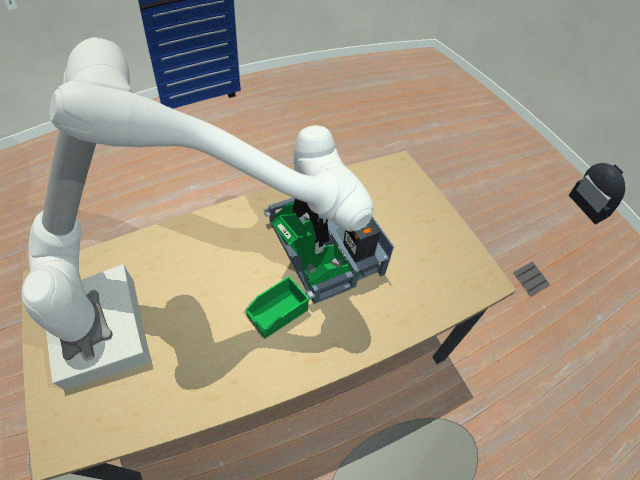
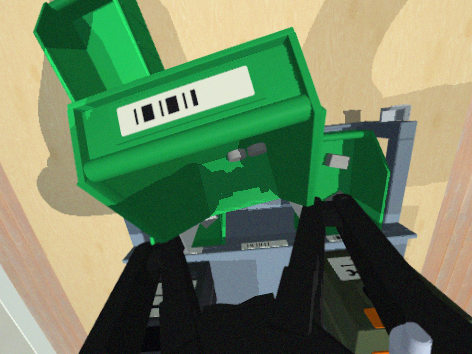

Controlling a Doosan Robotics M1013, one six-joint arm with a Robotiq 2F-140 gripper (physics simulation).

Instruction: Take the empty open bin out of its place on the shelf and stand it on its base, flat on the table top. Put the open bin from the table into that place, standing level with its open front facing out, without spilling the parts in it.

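Places are measured from the arm's base along level axes (x left, y ahead, z down), in metres.
Pixels of known places: gripper, fingertip midpoint: (image 2: 239, 194); arm's base, origin of the base link: (image 1: 81, 325).
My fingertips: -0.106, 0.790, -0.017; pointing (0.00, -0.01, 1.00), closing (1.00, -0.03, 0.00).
Ahead of a thing's pixels: the offset from my fingertips to its middle, as dx, dy, dz. "*": to the spot under its first point. Level surfaces: height alone.
My gripper (image 1: 311, 227) (image 2: 239, 194) is shut on a green open bin {-0.001, -0.039, -0.043} (image 1: 295, 233) (image 2: 200, 142), a finger at each side. The bin is above the shelf front, turned askew and steeply tilted, its labelled front tipped up. Two small grey parts {* +0.019, -0.039, +0.045} (image 2: 246, 152) show inside it. The empty green bin {-0.123, -0.195, +0.069} (image 1: 279, 305) (image 2: 112, 47) stands on its base on the table {dz +0.107} (image 1: 217, 413), close to the shelf's front corner. The grey shelf (image 1: 334, 287) (image 2: 400, 175) has an open place (image 2: 255, 225) between two green bins; the held bin partly hides it.
One shelf bin {-0.086, +0.031, +0.056} (image 1: 330, 263) (image 2: 212, 234) and another shelf bin {+0.137, +0.054, +0.063} (image 1: 283, 211) (image 2: 372, 175) flank the open place. Behind stand a dark case {-0.110, +0.118, -0.056} (image 1: 364, 243) with orange latches and an olive case {+0.119, +0.152, -0.043} (image 2: 350, 305). The robot's pale base block (image 1: 126, 310) is at the table's left.
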